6 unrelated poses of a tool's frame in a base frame.
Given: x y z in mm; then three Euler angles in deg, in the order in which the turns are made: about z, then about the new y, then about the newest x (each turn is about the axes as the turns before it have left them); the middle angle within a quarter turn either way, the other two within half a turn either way.
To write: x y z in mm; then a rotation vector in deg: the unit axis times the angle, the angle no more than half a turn. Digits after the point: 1 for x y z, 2 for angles.
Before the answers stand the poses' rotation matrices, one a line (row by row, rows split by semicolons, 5 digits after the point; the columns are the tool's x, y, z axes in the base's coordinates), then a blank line. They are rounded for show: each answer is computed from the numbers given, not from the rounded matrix.
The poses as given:
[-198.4 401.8 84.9 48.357 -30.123 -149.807]
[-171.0 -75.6 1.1 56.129 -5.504 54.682]
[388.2 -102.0 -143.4 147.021 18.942 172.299]
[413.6 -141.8 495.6 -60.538 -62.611 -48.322]
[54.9 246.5 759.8 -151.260 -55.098 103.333]
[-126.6 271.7 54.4 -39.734 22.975 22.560]
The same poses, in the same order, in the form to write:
0.57475 0.81363 -0.08759; 0.64638 -0.38573 0.65834; 0.50186 -0.43500 -0.74761
0.55476 -0.52362 0.64658; 0.82647 0.25722 -0.50079; 0.09592 0.81219 0.57545
-0.79344 0.50293 0.34279; 0.51485 0.85498 -0.06269; -0.32461 0.12675 -0.93732
0.22626 0.90513 0.35992; -0.40054 -0.25036 0.88141; 0.88790 -0.34359 0.30589
-0.50169 0.58883 -0.63371; -0.27512 0.58592 0.76224; 0.82013 0.55675 -0.13195
0.70802 0.70547 0.03196; -0.58852 0.61445 -0.52545; -0.39033 0.35322 0.85022

[-198.4 401.8 84.9 -123.17 -66.41 -18.84]
[-171.0 -75.6 1.1 52.75 22.12 54.24]
[388.2 -102.0 -143.4 43.60 153.61 2.74]
[413.6 -141.8 495.6 -72.88 -31.41 -77.68]
[54.9 246.5 759.8 -14.67 -103.76 -61.66]
[-126.6 271.7 54.4 29.34 14.10 -43.21]

